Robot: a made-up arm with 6 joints. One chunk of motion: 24 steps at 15 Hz.
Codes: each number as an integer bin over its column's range. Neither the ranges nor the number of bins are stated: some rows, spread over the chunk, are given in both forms.
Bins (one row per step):
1: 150 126 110 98 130 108
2: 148 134 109 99 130 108
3: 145 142 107 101 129 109
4: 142 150 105 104 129 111
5: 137 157 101 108 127 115
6: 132 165 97 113 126 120
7: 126 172 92 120 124 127
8: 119 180 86 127 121 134
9: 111 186 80 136 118 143
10: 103 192 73 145 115 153
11: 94 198 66 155 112 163
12: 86 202 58 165 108 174
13: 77 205 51 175 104 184
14: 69 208 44 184 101 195
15: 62 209 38 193 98 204
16: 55 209 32 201 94 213
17: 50 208 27 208 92 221
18: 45 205 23 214 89 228
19: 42 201 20 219 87 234
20: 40 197 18 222 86 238
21: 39 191 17 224 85 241
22: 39 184 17 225 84 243
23: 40 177 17 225 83 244
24: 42 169 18 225 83 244
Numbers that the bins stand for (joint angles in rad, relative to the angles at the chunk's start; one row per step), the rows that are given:
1: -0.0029 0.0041 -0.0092 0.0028 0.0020 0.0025
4: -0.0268 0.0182 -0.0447 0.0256 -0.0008 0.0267
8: -0.0953 0.0359 -0.1796 0.1131 -0.0231 0.2125
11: -0.1698 0.0465 -0.3215 0.2196 -0.0482 0.4468
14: -0.2444 0.0524 -0.4777 0.3299 -0.0788 0.7053
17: -0.3010 0.0524 -0.5984 0.4212 -0.1038 0.9153
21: -0.3338 0.0424 -0.6693 0.4821 -0.1233 1.0769
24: -0.3248 0.0294 -0.6622 0.4859 -0.1289 1.1011
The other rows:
2: -0.0089 0.0088 -0.0163 0.0066 0.0020 0.0025
3: -0.0178 0.0135 -0.0305 0.0142 -0.0008 0.0105
5: -0.0417 0.0224 -0.0731 0.0408 -0.0064 0.0590
6: -0.0566 0.0271 -0.1015 0.0598 -0.0092 0.0994
7: -0.0745 0.0312 -0.1370 0.0865 -0.0147 0.1560
9: -0.1192 0.0394 -0.2222 0.1473 -0.0315 0.2852
10: -0.1430 0.0429 -0.2718 0.1816 -0.0398 0.3660
12: -0.1937 0.0488 -0.3783 0.2576 -0.0593 0.5356
13: -0.2205 0.0506 -0.4280 0.2957 -0.0704 0.6164
15: -0.2652 0.0529 -0.5203 0.3642 -0.0871 0.7780
16: -0.2861 0.0529 -0.5629 0.3946 -0.0983 0.8507
18: -0.3159 0.0506 -0.6267 0.4440 -0.1122 0.9719
19: -0.3248 0.0482 -0.6480 0.4631 -0.1178 1.0204
20: -0.3308 0.0459 -0.6622 0.4745 -0.1205 1.0527
22: -0.3338 0.0382 -0.6693 0.4859 -0.1261 1.0931
23: -0.3308 0.0341 -0.6693 0.4859 -0.1289 1.1011

